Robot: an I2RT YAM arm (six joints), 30 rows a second.
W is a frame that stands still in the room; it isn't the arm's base.
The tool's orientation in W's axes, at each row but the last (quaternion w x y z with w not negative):
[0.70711 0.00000 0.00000 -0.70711]
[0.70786 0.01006 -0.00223 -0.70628]
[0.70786 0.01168 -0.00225 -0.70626]
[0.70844 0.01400 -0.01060 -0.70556]
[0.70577 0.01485 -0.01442 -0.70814]
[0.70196 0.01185 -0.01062 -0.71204]
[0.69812 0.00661 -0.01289 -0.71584]
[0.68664 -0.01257 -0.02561 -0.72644]
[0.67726 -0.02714 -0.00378 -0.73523]
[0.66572 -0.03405 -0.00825 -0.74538]
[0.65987 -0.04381 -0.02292 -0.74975]
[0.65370 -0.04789 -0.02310 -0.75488]
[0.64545 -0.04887 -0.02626 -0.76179]
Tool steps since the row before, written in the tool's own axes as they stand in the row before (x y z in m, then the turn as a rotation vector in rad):
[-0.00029 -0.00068 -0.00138 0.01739 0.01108 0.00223]
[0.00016 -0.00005 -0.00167 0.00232 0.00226 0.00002]
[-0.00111 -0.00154 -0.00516 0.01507 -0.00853 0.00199]
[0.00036 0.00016 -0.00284 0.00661 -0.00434 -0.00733]
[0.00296 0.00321 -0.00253 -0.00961 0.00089 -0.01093]
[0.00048 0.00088 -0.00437 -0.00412 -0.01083 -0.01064]
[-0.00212 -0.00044 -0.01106 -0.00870 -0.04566 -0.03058]
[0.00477 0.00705 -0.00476 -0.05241 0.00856 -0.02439]
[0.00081 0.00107 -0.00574 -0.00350 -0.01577 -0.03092]
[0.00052 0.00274 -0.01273 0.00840 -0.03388 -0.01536]
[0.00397 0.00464 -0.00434 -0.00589 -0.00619 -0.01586]
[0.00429 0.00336 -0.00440 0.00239 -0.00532 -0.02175]
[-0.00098 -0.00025 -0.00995 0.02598 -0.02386 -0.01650]
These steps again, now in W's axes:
[-0.00068 0.00029 -0.00138 0.01108 -0.01739 0.00223]
[-0.00002 -0.00014 -0.00167 0.00226 -0.00232 0.00003]
[-0.00144 0.00118 -0.00517 -0.00853 -0.01511 0.00162]
[0.00026 -0.00035 -0.00283 -0.00405 -0.00659 -0.00751]
[0.00330 -0.00297 -0.00240 0.00137 0.00961 -0.01088]
[0.00101 -0.00049 -0.00434 -0.01043 0.00429 -0.01097]
[-0.00008 0.00203 -0.01109 -0.04457 0.00955 -0.03191]
[0.00685 -0.00541 -0.00436 0.01193 0.05044 -0.02698]
[0.00080 -0.00114 -0.00573 -0.01650 0.00348 -0.03054]
[0.00216 -0.00156 -0.01276 -0.03519 -0.00537 -0.01368]
[0.00395 -0.00491 -0.00405 -0.00596 0.00515 -0.01620]
[0.00253 -0.00514 -0.00403 -0.00651 -0.00371 -0.02123]
[-0.00049 -0.00002 -0.00999 -0.02840 -0.02324 -0.01303]

